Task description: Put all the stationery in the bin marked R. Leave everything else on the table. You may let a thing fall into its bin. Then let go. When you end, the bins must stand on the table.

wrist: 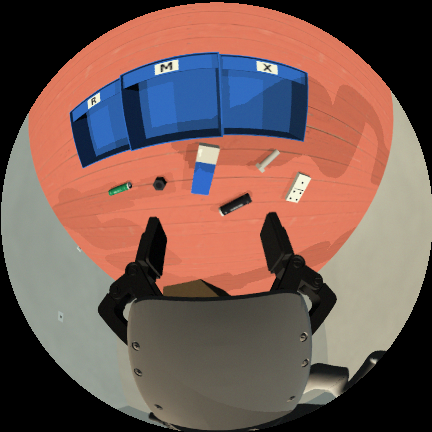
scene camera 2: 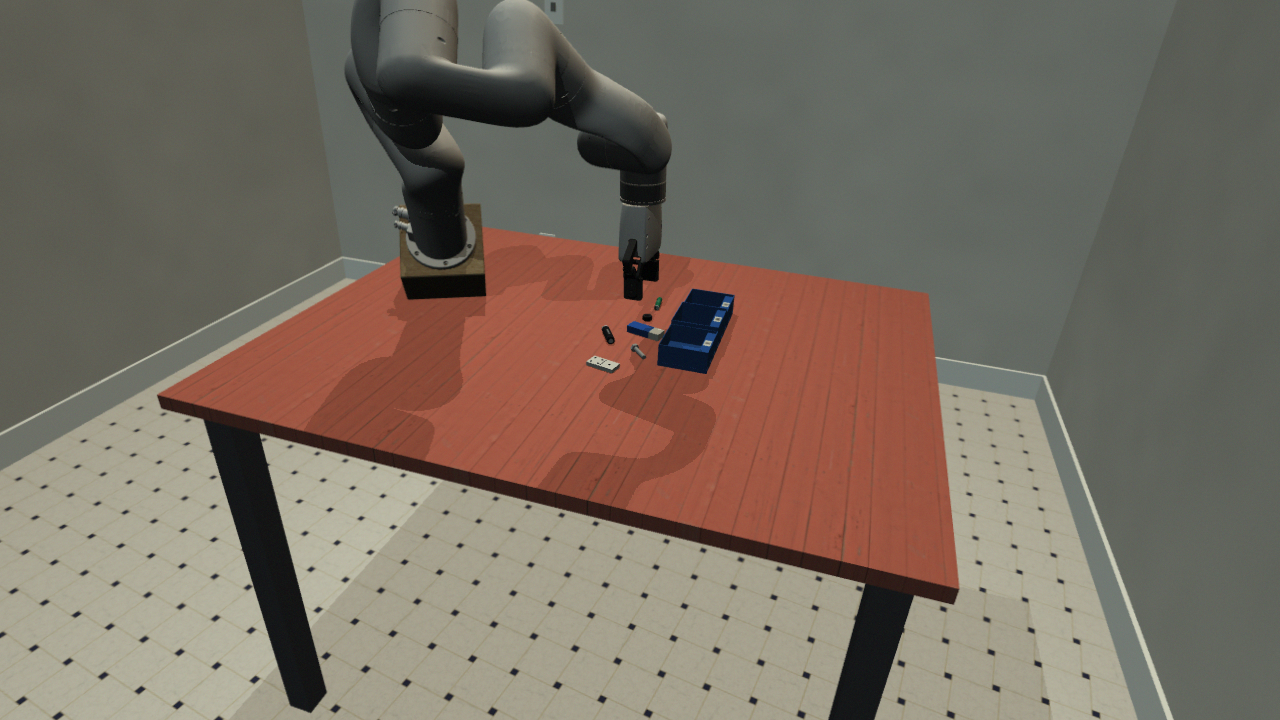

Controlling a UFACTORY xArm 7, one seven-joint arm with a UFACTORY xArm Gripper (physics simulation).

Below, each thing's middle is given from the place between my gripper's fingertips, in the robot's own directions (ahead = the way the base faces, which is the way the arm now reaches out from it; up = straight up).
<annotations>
My hand is 1 cm short of the eraser [wrist: 207,153], 1 cm to the right of it and 8 cm above it. From my hand the other things lie so: three joined blue bins [scene camera 2: 691,341]: 10 cm ahead, 1 cm to the left, 7 cm below.
</annotations>
